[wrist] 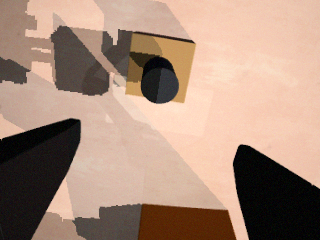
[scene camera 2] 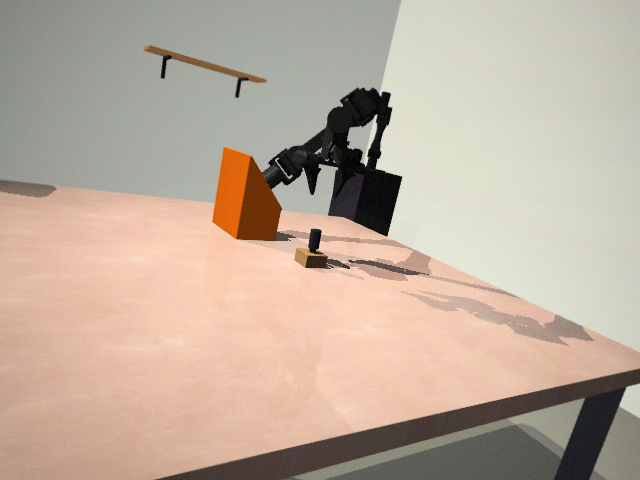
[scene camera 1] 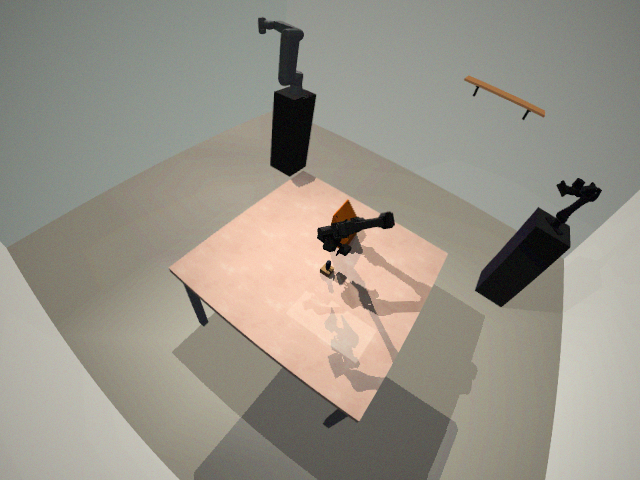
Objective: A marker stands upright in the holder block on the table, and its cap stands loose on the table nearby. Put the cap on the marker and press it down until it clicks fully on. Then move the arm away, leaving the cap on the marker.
Labels:
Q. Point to a dark cap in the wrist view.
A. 159, 85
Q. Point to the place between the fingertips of my gripper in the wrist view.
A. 159, 142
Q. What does my gripper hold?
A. Nothing.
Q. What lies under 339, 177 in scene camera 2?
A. My gripper.

